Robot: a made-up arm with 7 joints.
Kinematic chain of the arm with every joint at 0, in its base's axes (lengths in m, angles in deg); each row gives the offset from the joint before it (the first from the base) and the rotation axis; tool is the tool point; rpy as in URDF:
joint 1: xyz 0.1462 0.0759 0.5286 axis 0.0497 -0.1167 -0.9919
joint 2: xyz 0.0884 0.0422 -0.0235 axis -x
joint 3: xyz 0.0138 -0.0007 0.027 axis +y
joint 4: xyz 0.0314 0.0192 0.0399 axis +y
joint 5: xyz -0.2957 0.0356 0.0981 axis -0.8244 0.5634 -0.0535
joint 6: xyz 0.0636 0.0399 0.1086 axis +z
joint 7: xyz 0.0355 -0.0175 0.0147 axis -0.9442 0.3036 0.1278
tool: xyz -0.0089 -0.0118 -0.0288 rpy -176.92 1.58 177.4
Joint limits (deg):
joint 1: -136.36..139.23
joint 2: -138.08..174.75
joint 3: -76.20..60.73
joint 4: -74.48..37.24
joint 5: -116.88..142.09
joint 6: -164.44..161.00
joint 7: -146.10..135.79
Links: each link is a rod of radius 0.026 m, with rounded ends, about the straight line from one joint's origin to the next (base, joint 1, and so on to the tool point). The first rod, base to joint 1, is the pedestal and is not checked.
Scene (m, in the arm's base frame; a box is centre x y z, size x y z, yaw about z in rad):
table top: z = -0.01
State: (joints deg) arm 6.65 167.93 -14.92 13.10 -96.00 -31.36 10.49
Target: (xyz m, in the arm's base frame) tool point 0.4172 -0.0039 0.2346
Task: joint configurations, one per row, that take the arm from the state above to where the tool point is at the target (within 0.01 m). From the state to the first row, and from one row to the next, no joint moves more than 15 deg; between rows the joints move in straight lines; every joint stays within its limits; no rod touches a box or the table.
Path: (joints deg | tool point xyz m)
1: 19.42 167.03 -6.82 15.61 -99.48 -30.60 10.86 | 0.0661 0.2751 0.2872
2: 32.19 166.13 1.27 18.12 -102.96 -29.83 11.23 | 0.1613 0.2813 0.2554
3: 44.95 165.23 9.37 20.63 -106.44 -29.07 11.59 | 0.2570 0.2529 0.2347
4: 57.72 164.33 17.46 23.14 -109.92 -28.30 11.96 | 0.3395 0.1910 0.2250
5: 70.49 163.42 25.56 25.65 -113.40 -27.54 12.33 | 0.3961 0.1018 0.2255
6: 83.26 162.52 33.65 28.16 -116.88 -26.78 12.70 | 0.4172 -0.0039 0.2346

